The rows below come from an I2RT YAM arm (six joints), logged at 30 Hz.
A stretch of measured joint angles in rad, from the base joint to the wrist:
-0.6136 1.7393 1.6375 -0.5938 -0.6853 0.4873
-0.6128 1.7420 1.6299 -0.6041 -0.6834 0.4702
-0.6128 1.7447 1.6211 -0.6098 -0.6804 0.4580
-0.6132 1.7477 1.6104 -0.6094 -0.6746 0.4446
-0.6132 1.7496 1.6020 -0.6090 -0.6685 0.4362
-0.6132 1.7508 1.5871 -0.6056 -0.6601 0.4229
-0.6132 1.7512 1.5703 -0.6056 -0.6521 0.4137
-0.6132 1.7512 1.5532 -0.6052 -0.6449 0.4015
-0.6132 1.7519 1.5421 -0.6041 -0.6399 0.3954
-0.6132 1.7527 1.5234 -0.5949 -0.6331 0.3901
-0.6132 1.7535 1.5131 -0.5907 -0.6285 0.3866
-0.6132 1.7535 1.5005 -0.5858 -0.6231 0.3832
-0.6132 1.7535 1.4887 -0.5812 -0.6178 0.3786
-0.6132 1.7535 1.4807 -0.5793 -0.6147 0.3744
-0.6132 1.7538 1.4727 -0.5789 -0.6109 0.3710
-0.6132 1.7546 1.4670 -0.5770 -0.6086 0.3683
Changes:
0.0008 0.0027 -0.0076 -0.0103 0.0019 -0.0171
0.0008 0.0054 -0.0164 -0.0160 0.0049 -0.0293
0.0004 0.0084 -0.0271 -0.0156 0.0107 -0.0427
0.0004 0.0103 -0.0355 -0.0152 0.0168 -0.0511
0.0004 0.0115 -0.0504 -0.0118 0.0252 -0.0644
0.0004 0.0119 -0.0672 -0.0118 0.0332 -0.0736
0.0004 0.0119 -0.0843 -0.0114 0.0404 -0.0858
0.0004 0.0126 -0.0954 -0.0103 0.0454 -0.0919
0.0004 0.0134 -0.1141 -0.0011 0.0522 -0.0972
0.0004 0.0142 -0.1244 0.0031 0.0568 -0.1007
0.0004 0.0142 -0.1370 0.0080 0.0622 -0.1041
0.0004 0.0142 -0.1488 0.0126 0.0675 -0.1087
0.0004 0.0142 -0.1568 0.0145 0.0706 -0.1129
0.0004 0.0145 -0.1648 0.0149 0.0744 -0.1163
0.0004 0.0153 -0.1705 0.0168 0.0767 -0.1190

